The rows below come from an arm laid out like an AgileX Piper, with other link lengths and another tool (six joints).
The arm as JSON. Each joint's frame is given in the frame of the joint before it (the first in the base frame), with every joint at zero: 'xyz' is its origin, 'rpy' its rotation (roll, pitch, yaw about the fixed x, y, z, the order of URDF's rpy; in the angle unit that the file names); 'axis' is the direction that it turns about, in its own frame. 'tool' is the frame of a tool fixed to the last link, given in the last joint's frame.
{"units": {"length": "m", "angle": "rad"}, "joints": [
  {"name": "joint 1", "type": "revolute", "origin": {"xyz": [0.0, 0.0, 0.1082], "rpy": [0.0, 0.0, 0.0]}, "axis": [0.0, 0.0, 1.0]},
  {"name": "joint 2", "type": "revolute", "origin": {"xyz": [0.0, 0.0, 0.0], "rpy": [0.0, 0.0, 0.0]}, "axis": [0.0, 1.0, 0.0]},
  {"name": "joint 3", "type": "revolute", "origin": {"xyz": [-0.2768, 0.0, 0.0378], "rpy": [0.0, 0.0, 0.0]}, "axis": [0.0, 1.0, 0.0]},
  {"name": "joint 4", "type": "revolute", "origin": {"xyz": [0.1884, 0.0, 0.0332], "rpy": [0.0, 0.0, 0.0]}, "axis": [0.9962, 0.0, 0.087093]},
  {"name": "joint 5", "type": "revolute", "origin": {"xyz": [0.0, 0.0, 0.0], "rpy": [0.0, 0.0, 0.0]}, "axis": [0.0, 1.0, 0.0]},
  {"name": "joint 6", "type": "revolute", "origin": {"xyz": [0.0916, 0.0, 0.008], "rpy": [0.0, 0.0, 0.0]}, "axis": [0.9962, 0.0, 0.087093]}
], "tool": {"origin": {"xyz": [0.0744, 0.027, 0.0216], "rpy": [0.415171, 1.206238, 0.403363]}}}
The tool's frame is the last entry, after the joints.
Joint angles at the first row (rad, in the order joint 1, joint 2, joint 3, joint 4, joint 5, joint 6):
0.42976, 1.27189, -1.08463, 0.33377, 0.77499, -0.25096
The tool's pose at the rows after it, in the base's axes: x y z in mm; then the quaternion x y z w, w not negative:
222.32 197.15 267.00 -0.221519 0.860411 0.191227 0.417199
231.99 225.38 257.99 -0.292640 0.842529 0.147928 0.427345
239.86 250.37 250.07 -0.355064 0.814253 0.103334 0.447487
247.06 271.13 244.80 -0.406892 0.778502 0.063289 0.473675
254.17 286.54 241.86 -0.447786 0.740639 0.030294 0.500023
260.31 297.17 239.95 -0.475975 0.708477 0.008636 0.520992
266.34 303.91 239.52 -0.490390 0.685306 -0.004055 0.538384
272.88 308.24 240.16 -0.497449 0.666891 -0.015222 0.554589
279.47 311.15 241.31 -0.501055 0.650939 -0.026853 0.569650
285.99 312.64 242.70 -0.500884 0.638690 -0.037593 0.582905
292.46 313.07 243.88 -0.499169 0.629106 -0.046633 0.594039
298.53 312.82 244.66 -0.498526 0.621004 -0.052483 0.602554
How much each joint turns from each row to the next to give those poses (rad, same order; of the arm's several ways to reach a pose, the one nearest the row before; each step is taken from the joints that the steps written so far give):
0.13427, 0.11416, -0.10564, -0.16076, -0.00743, 0.06359
0.12547, 0.10326, -0.08969, -0.19373, -0.00936, 0.07345
0.10327, 0.08548, -0.06676, -0.19509, -0.01586, 0.06873
0.07587, 0.06726, -0.04506, -0.18162, -0.02540, 0.05691
0.04698, 0.04931, -0.02546, -0.15789, -0.03364, 0.04253
0.02309, 0.03363, -0.00994, -0.11939, -0.03834, 0.03185
0.00706, 0.02213, -0.00305, -0.09174, -0.03721, 0.03639
0.00046, 0.01705, -0.00135, -0.08952, -0.03093, 0.04830
-0.00160, 0.01452, -0.00072, -0.09283, -0.02299, 0.05785
-0.00417, 0.01205, -0.00023, -0.08778, -0.01563, 0.06213
-0.00758, 0.01053, 0.00003, -0.07717, -0.01303, 0.05734
-0.01179, 0.00874, -0.00001, -0.05892, -0.01660, 0.04118

